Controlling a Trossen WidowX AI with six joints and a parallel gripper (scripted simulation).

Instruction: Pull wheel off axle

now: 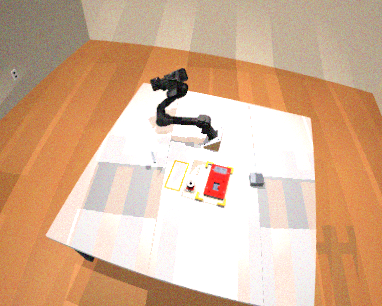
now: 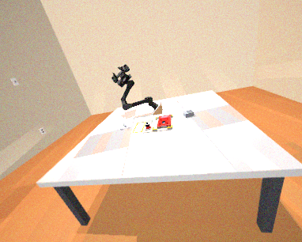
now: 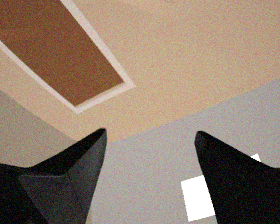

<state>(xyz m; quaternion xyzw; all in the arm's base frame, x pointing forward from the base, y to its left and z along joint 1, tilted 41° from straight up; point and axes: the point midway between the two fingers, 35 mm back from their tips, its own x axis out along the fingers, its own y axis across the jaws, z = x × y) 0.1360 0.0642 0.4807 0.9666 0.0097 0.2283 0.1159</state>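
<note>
Right now the black wheel is 23 cm ahead of my gripper tip, 18 cm to the left of it and 45 cm below it.
</note>
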